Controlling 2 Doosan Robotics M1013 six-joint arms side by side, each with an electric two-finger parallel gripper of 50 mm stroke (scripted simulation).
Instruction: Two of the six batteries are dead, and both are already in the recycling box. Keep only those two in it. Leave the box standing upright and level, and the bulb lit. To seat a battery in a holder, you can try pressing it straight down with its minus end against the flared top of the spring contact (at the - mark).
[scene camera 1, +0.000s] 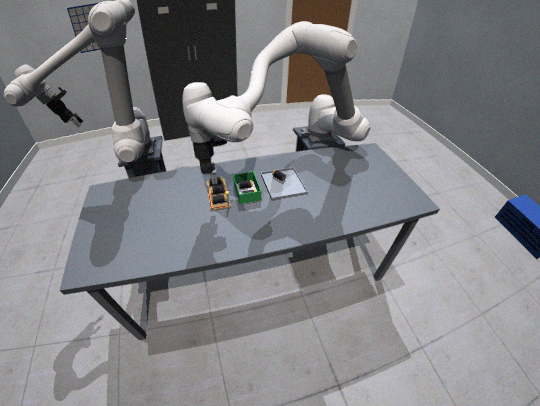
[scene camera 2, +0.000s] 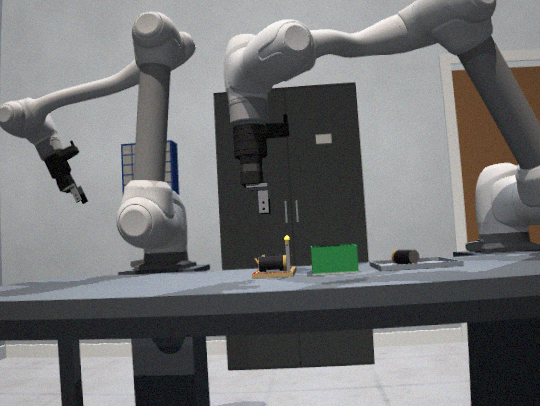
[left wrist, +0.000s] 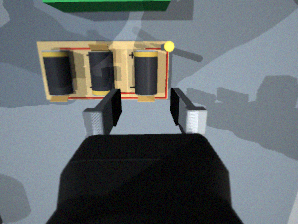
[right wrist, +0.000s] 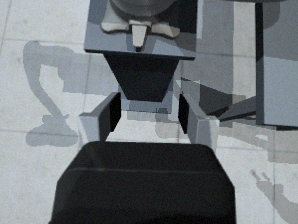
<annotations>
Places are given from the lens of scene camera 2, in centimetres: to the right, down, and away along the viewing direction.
my right gripper (scene camera 2: 82, 201): -68, 0, 177
green recycling box (scene camera 2: 329, 259): 13, 12, 108
</annotations>
